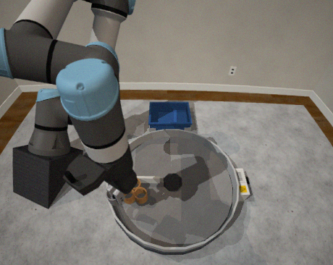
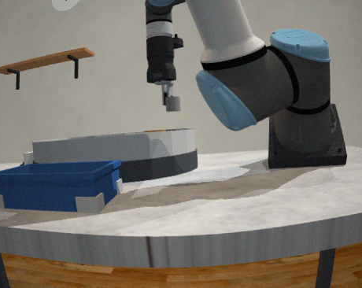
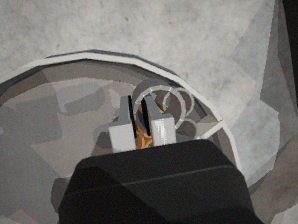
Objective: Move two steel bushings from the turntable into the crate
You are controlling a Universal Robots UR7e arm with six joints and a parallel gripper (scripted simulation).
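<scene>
Right now the blue crate is 15 cm ahead of my hand, 45 cm to the left of it and 15 cm below it. Also, from my hand: round turntable (15 cm ahead, 10 cm to the left, 12 cm below).
</scene>
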